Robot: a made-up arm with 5 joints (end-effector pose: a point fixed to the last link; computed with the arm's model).
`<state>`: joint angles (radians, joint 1 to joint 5).
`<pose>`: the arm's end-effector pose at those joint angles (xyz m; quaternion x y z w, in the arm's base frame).
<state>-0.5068 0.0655 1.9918 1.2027 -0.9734</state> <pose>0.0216 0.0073 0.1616 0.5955 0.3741 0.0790 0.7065</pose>
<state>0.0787 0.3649 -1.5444 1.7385 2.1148</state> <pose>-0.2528 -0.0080 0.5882 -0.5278 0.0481 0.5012 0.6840</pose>
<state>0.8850 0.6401 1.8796 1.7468 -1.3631</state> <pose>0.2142 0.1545 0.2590 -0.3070 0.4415 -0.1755 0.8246</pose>
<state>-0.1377 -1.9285 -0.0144 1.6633 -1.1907</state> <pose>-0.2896 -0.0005 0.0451 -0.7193 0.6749 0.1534 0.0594</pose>
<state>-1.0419 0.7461 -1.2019 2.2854 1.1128</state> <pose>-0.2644 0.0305 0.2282 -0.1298 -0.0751 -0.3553 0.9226</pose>
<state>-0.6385 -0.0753 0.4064 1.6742 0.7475</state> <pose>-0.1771 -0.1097 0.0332 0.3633 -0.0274 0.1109 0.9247</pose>
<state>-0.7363 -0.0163 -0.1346 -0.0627 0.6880</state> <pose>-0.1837 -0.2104 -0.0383 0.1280 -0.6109 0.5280 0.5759</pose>
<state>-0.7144 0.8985 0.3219 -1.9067 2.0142</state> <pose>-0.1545 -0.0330 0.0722 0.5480 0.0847 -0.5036 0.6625</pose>
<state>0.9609 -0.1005 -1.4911 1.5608 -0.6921</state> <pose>0.0412 -0.0328 0.2470 0.8997 0.2138 0.3448 0.1612</pose>
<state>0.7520 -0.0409 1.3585 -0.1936 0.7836</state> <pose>-0.1653 -0.3382 0.0706 0.1244 -0.6493 0.5601 0.4992</pose>
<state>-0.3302 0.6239 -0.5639 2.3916 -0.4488</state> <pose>0.1151 -0.1302 0.2696 -0.2206 0.2806 -0.7121 0.6046</pose>
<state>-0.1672 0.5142 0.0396 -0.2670 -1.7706</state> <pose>-0.2175 0.1258 0.1230 -0.2014 -0.3558 -0.3865 0.8267</pose>
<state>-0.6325 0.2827 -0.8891 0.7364 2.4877</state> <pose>0.0909 -0.2738 0.2164 0.1593 -0.3025 0.8925 0.2941</pose>
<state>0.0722 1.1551 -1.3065 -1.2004 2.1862</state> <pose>-0.0810 0.1277 0.2805 0.0105 -0.4708 -0.8717 0.1354</pose>
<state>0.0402 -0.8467 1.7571 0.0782 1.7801</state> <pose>-0.2758 0.0250 -0.1169 0.3461 -0.8390 0.1466 0.3935</pose>
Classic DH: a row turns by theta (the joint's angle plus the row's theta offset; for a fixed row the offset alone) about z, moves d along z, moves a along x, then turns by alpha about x. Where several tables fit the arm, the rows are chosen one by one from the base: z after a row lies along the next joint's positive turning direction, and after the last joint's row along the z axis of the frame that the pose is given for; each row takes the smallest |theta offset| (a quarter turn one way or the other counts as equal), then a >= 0, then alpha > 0; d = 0 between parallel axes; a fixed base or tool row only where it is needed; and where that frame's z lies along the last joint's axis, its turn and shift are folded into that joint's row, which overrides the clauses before.
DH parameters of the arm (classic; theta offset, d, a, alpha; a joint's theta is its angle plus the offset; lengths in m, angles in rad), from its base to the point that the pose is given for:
base (fixed): 1.5708 0.259 0.1 -1.5708
joint 1: 1.5708 0.079 0.02 -1.5708
joint 2: 0 0.088 0.072 -1.5708
joint 3: -1.1329 -0.036 0.2121 -1.6918
joint 4: 1.3185 0.1585 -0.0376 -2.6884
joint 5: 1.2944 0.0869 0.1184 0.8754
tool (fixed): 2.5445 0.2818 0 0

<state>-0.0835 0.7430 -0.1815 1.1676 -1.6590</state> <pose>0.1773 0.0139 0.2907 -0.2913 0.0689 -0.7619 0.5743</pose>
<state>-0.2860 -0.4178 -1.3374 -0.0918 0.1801</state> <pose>-0.1824 -0.0955 0.4714 -0.3508 -0.0142 0.7758 0.5243</pose>
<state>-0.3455 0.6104 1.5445 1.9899 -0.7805</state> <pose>0.1876 0.0567 0.2335 0.2821 0.3865 0.0508 0.8766</pose>
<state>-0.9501 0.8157 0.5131 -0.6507 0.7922</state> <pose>0.0843 0.0152 -0.1960 -0.1716 -0.9594 0.2161 0.0579</pose>
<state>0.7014 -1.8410 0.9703 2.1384 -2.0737</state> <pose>-0.6157 -0.0546 0.2312 0.3202 -0.6512 0.0850 0.6828</pose>
